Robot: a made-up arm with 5 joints. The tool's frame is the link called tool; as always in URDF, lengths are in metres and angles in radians. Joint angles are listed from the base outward.
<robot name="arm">
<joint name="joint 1" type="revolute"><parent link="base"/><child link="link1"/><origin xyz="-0.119 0.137 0.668"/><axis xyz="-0.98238 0.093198 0.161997"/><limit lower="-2.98" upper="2.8"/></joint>
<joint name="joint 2" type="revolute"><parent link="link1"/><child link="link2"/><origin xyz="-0.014 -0.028 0.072"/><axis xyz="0 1 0"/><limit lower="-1.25" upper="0.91"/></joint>
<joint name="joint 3" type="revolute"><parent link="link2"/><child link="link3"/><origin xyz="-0.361 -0.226 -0.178"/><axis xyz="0 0 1"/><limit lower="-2.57" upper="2.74"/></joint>
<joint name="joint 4" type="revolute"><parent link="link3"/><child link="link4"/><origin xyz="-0.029 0.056 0.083"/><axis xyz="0 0 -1"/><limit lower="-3.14" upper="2.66"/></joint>
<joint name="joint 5" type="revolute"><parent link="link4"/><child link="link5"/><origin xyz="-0.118 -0.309 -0.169"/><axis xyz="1 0 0"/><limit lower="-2.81" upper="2.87"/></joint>
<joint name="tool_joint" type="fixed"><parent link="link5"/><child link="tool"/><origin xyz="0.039 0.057 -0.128" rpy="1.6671 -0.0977 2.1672"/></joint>
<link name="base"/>
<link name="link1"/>
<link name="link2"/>
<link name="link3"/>
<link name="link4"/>
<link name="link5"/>
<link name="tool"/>
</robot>
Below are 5 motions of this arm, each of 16 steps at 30 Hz.
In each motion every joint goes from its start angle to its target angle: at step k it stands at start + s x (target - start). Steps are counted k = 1, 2, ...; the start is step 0. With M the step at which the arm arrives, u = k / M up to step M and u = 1 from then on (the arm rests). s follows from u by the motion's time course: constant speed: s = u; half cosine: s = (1 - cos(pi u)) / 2; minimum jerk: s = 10 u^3 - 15 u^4 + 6 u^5.
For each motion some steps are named. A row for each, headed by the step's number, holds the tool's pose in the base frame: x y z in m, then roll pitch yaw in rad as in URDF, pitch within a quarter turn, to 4 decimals.
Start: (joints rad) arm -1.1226 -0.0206 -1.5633 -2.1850 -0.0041
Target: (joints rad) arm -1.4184 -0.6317 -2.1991 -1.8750 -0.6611
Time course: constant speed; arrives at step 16
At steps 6, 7, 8, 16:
6: -0.2930 0.3604 0.0340 0.7241 -0.5418 2.3032
7: -0.2865 0.3807 0.0267 0.7658 -0.5769 2.2106
8: -0.2798 0.4020 0.0207 0.8129 -0.6123 2.1165
16: -0.2061 0.6006 0.0280 1.4245 -0.8410 1.2707

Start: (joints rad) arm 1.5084 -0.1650 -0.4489 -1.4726 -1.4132
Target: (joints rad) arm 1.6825 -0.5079 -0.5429 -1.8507 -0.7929
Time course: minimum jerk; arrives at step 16
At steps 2, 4, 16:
2: 0.0203 -0.1648 1.1062 -2.6982 -0.3653 -1.7836
4: 0.0341 -0.1608 1.0964 -2.7334 -0.3716 -1.7879
16: 0.1461 -0.1023 0.9970 -3.0463 -0.5681 -1.8564

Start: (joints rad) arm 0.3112 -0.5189 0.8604 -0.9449 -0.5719
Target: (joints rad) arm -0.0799 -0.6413 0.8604 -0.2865 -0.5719
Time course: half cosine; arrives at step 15
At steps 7, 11, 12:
7: 0.0078 -0.2381 0.3953 2.5525 0.7025 -2.2045
11: -0.0073 -0.2752 0.3294 2.3037 0.9508 -2.6244
12: -0.0117 -0.2794 0.3143 2.2268 0.9841 -2.7297

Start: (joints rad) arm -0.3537 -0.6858 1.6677 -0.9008 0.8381
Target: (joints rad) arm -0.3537 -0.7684 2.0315 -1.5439 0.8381
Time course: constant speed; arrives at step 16
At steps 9, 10, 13, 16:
9: -0.1601 0.1515 0.2732 2.1893 -0.7171 -1.7047
10: -0.1648 0.1577 0.2677 2.2210 -0.7588 -1.6849
13: -0.1797 0.1727 0.2487 2.3169 -0.8880 -1.6329
16: -0.1949 0.1821 0.2263 2.4185 -1.0221 -1.5955

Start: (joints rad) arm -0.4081 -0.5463 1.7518 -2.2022 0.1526
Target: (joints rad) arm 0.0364 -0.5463 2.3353 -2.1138 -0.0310
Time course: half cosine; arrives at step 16
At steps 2, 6, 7, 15, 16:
2: -0.3653 0.2815 0.1416 2.1661 -0.6513 -0.5607
6: -0.3939 0.1980 0.1093 1.9686 -0.7105 -0.2810
7: -0.4031 0.1665 0.1012 1.8920 -0.7161 -0.1776
15: -0.4483 -0.0526 0.0948 1.4487 -0.5712 0.4181
16: -0.4488 -0.0563 0.0954 1.4430 -0.5666 0.4261

